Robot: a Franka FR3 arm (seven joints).
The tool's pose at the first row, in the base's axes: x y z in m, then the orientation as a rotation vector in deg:
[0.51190, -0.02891, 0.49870, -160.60, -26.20, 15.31]
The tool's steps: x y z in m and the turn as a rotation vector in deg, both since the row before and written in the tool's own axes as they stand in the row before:
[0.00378, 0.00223, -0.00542, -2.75, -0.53, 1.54]
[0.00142, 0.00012, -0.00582, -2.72, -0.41, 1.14]
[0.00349, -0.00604, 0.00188, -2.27, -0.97, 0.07]
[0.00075, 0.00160, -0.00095, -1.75, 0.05, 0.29]
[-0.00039, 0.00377, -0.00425, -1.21, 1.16, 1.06]
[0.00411, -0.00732, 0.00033, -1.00, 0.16, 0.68]
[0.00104, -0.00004, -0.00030, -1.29, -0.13, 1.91]
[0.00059, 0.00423, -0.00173, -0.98, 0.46, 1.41]
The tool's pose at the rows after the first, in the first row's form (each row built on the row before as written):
[0.51728, -0.03103, 0.50260, -163.73, -24.86, 15.97]
[0.51993, -0.03188, 0.50790, -166.71, -24.01, 16.39]
[0.52125, -0.02486, 0.50680, -168.92, -24.66, 17.54]
[0.52259, -0.02626, 0.50731, -170.71, -24.72, 17.28]
[0.52414, -0.03033, 0.51098, -172.22, -23.36, 15.47]
[0.52611, -0.02216, 0.51086, -173.39, -22.58, 15.16]
[0.52714, -0.02187, 0.51099, -175.16, -20.02, 15.33]
[0.52894, -0.02591, 0.51229, -176.48, -18.08, 14.59]

